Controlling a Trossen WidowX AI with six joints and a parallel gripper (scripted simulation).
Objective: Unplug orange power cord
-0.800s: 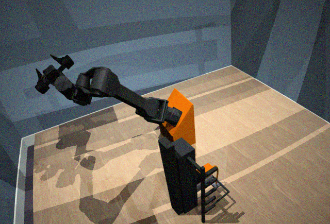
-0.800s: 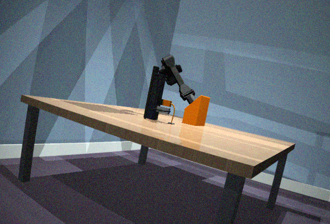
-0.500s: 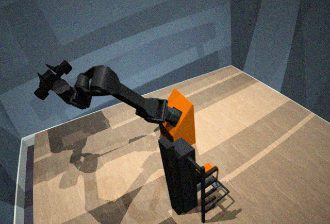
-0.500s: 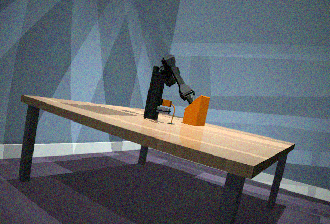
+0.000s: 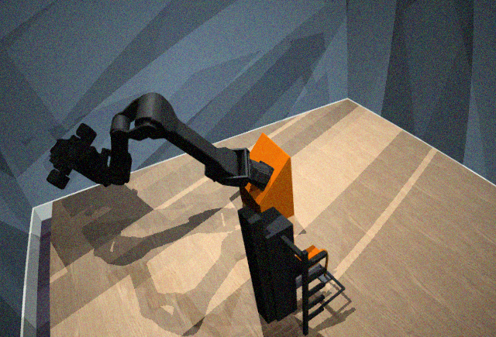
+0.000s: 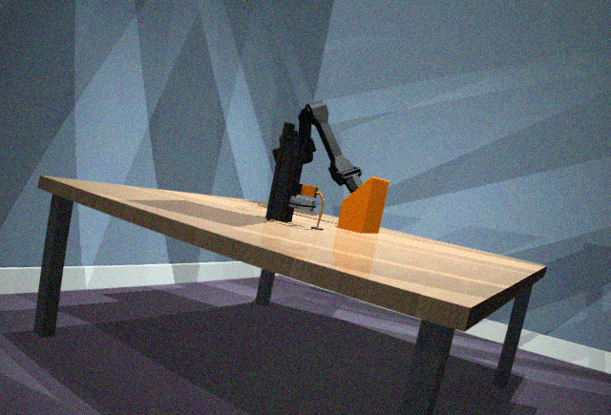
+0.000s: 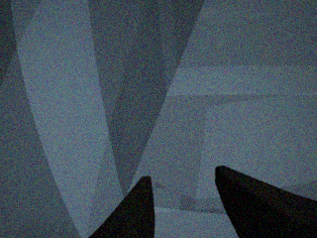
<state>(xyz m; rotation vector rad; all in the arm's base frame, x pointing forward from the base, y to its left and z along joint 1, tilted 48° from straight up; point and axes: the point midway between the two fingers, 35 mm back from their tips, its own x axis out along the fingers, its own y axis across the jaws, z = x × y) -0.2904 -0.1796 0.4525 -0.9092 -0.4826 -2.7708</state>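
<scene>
The orange plug is 620 mm ahead of my gripper tip, 380 mm to the left of it and 160 mm below it.
</scene>
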